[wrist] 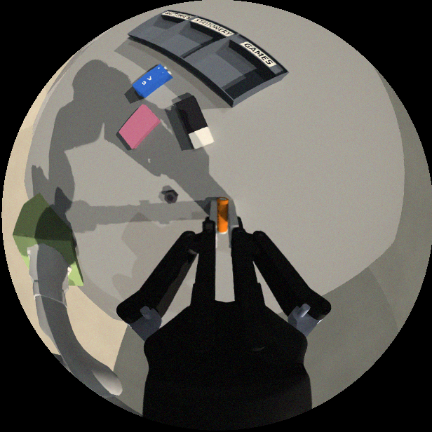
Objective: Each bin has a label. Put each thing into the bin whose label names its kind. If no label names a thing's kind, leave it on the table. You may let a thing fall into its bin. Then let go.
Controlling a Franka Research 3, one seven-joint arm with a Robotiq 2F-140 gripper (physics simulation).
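Note:
An orange cylindrical battery [222,215] is between the two fingers of my gripper [222,209], which is shut on it. A blue 9 V battery [152,81] lies on the table below the bins. A pink block [139,126] lies under it, and a black and white eraser [193,120] lies to its right. A dark hex nut [170,195] lies left of my gripper. At the top stand three joined dark bins: the games bin [220,67] at the right, the stationery bin [197,40] in the middle, and at the left a bin [162,26] whose label is hard to read.
The grey table [320,165] carries the bins and loose things. At the left edge are a green block-like shape [37,220] and a grey curved robot part [52,300]. Shadows of the arm fall across the left part of the table.

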